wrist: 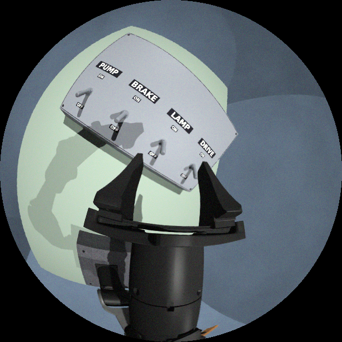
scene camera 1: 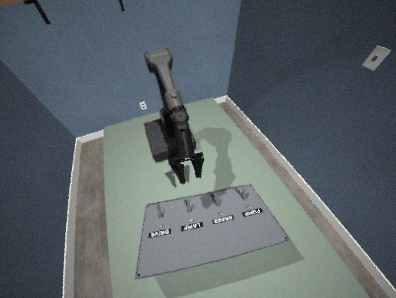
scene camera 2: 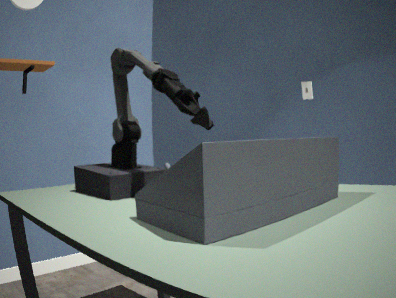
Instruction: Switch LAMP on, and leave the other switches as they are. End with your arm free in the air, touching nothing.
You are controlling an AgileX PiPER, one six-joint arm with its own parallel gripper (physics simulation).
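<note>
The grey sloped panel [scene camera 1: 200, 252] [scene camera 2: 270, 175] [wrist: 165, 80] carries four levers. The LAMP lever [scene camera 1: 190, 204] [wrist: 160, 144] stands between the BRAKE lever [scene camera 1: 216, 199] [wrist: 121, 117] and the DRIVE lever [scene camera 1: 160, 210] [wrist: 191, 167]; the PUMP lever [scene camera 1: 243, 194] [wrist: 86, 93] is beyond BRAKE. All four look tipped alike, toward their OFF marks. My gripper [scene camera 1: 191, 179] [scene camera 2: 211, 127] [wrist: 171, 162] is open and empty, in the air above the panel's low edge, apart from the levers. In the wrist view its fingertips appear below the LAMP and DRIVE levers. The levers' faces are hidden in scene camera 2.
The panel stands on the green table [scene camera 1: 130, 175] [scene camera 2: 95, 220]. The arm's dark base block [scene camera 1: 157, 141] [scene camera 2: 95, 181] is behind the gripper, on the panel's low side. The arm's shadow falls across the BRAKE lever. Walls stand beyond the table.
</note>
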